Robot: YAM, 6 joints.
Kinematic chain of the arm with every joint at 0, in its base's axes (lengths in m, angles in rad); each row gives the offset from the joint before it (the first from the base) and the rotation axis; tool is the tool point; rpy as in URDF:
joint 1: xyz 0 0 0.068 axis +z
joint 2: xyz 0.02 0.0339 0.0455 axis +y
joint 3: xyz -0.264 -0.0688 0 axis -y
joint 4: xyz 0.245 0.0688 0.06 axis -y
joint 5: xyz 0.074 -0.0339 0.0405 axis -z
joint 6: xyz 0.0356 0 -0.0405 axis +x
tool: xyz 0 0 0 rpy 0 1.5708 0
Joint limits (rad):
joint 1: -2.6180..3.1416
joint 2: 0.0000..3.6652
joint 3: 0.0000..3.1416
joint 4: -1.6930..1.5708
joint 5: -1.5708..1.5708
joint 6: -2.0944..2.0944
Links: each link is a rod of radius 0.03 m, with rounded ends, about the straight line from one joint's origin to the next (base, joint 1, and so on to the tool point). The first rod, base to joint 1, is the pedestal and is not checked.
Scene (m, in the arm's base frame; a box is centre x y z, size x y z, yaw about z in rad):
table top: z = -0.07
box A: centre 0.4 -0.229 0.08 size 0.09 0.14 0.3 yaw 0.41
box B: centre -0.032 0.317 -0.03 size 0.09 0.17 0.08 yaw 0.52
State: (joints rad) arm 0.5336 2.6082 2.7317 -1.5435 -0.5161 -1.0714
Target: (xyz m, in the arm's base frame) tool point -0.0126 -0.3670 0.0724
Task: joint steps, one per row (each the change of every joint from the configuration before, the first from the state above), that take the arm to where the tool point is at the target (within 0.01 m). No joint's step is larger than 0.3 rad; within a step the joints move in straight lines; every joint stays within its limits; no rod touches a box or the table.
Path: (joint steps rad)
1: -0.2755 -0.1073 -0.1225 0.0130 0.0203 -0.0489
2: -0.2754 -0.1073 -0.1225 0.0129 0.0203 -0.0489
3: -0.2755 -0.1073 -0.1225 0.0130 0.0204 -0.0490
4: -0.2754 -0.1073 -0.1225 0.0130 0.0203 -0.0489
5: -0.2755 -0.1073 -0.1224 0.0129 0.0203 -0.0489
6: -0.2755 -0.1073 -0.1225 0.0130 0.0203 -0.0489
7: -0.2754 -0.1073 -0.1225 0.0130 0.0203 -0.0489
8: -0.0789 0.2197 -0.0432 -0.0801 0.0340 0.1141
9: -0.0788 0.2197 -0.0432 -0.0801 0.0339 0.1142
10: -0.0789 0.2197 -0.0432 -0.0801 0.0339 0.1141

